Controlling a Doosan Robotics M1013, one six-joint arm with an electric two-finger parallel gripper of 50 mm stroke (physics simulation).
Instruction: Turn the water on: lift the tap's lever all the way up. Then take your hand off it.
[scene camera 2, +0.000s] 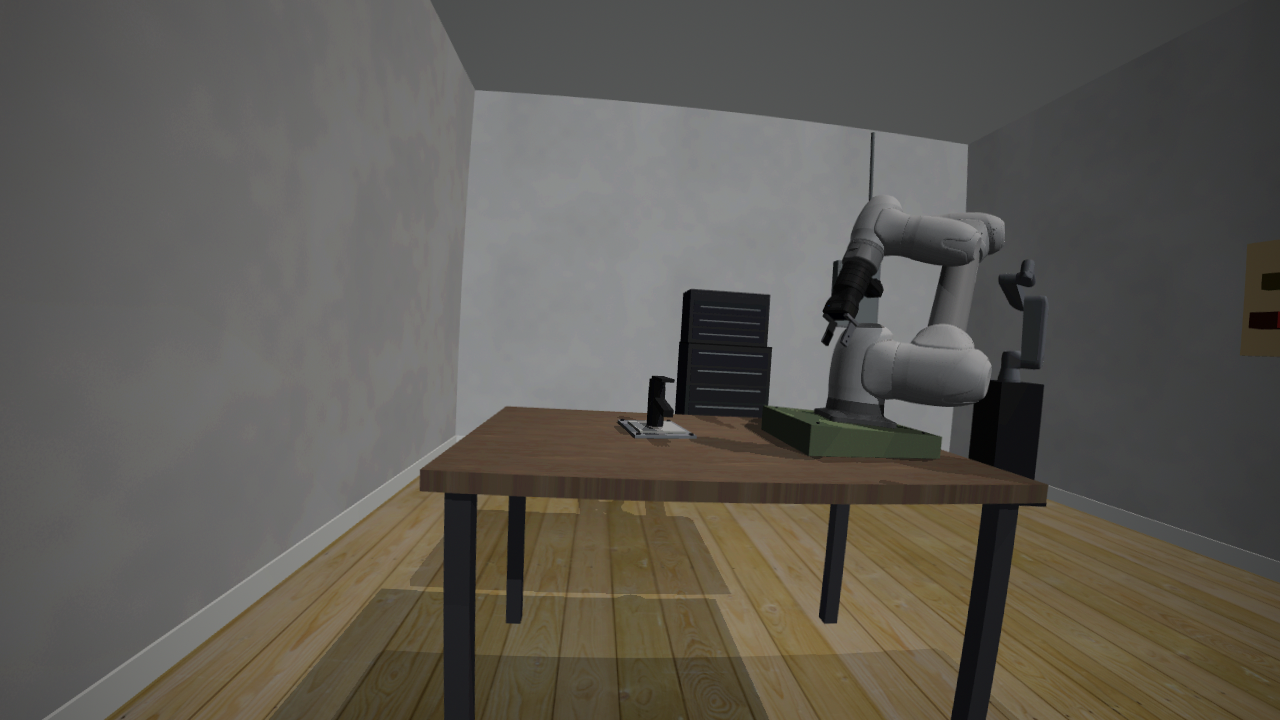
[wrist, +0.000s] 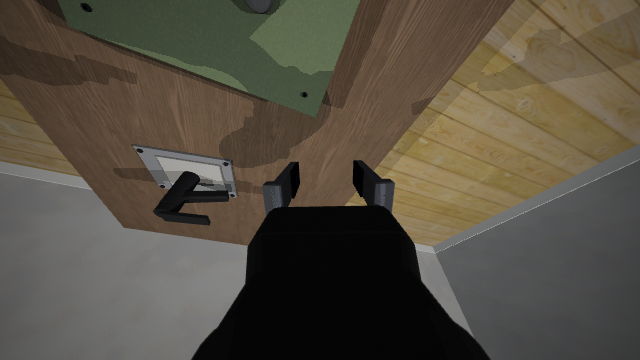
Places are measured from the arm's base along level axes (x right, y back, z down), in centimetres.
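Where they show: gripper, fingertip midpoint: (scene camera 2: 833, 344) (wrist: 326, 172); arm's base at its link origin: (scene camera 2: 852, 420).
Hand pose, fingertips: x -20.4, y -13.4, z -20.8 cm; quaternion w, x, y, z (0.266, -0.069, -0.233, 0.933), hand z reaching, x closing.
Observation:
Each offset is from my fingertips to the top centre of the thing. "spot": to the spot under its first point. Level surfaces: height alone.
The black tap {spot: dx +15.0, dy -42.1, dz +19.9 cm} (scene camera 2: 656, 407) (wrist: 172, 196) stands upright on a pale square plate (scene camera 2: 633, 429) (wrist: 147, 162) on the table. Its lever {dx +16.2, dy -40.9, dz +11.6 cm} (scene camera 2: 663, 378) (wrist: 185, 218) is a thin bar at the top of the body and looks roughly level in the scene view. The spout {dx +14.5, dy -40.4, dz +17.3 cm} (wrist: 207, 196) sticks out below the lever, on the same side. My gripper (scene camera 2: 836, 334) (wrist: 326, 172) is open, with nothing between its fingers. It hangs well above the table, to the right of the tap and higher than the tap in the scene view, clear of the lever.
The arm stands on a green base block (scene camera 2: 872, 440) (wrist: 200, 45) at the right of the wooden table {dz +27.2 cm} (scene camera 2: 554, 456) (wrist: 165, 110). A dark drawer cabinet (scene camera 2: 725, 353) stands behind the table. A black pedestal (scene camera 2: 1018, 425) with a grey device stands behind the table at the right.

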